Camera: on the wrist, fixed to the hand. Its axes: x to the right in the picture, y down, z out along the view.
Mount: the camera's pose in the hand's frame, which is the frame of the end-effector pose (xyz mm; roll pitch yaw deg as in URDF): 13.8 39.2 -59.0 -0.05 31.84 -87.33
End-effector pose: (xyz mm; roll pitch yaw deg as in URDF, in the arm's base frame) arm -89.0 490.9 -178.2 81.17 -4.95 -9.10
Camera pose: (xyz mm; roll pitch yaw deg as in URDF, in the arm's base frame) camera -67.8 552.6 -147.4 161.10 65.88 64.00
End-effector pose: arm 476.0 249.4 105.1 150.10 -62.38 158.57
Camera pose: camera 530.0 233.1 150.1 116.18 -2.92 -110.74
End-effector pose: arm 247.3 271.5 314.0 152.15 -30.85 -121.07
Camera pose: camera 253.8 296.0 381.6 147.77 -4.61 -30.96
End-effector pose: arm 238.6 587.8 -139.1 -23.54 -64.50 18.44
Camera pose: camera 300.0 621.3 -156.7 63.32 1.52 -63.07
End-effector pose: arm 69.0 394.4 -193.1 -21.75 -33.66 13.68
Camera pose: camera 114.1 420.3 -243.2 32.87 7.13 -68.78
